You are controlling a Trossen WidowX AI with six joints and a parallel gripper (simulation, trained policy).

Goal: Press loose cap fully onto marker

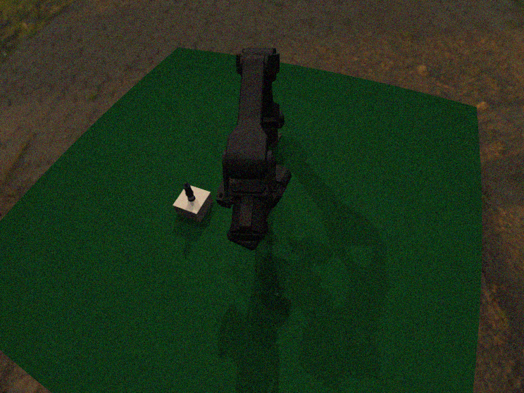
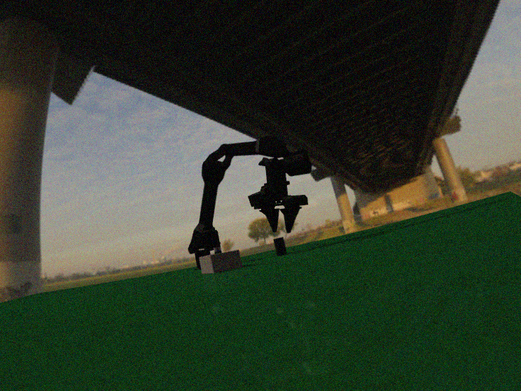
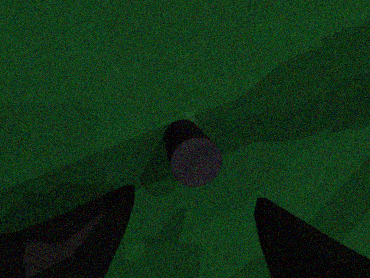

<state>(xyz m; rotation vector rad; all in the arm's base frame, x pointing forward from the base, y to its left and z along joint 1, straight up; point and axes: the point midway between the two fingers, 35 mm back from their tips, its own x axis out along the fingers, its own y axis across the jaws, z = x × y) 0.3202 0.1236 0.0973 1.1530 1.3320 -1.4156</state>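
The dark cap lies 1 cm to the right of my gripper tip and 4 cm below it. Also, from my gripper tip: pale holder block: 21 cm to the right, 4 cm below.
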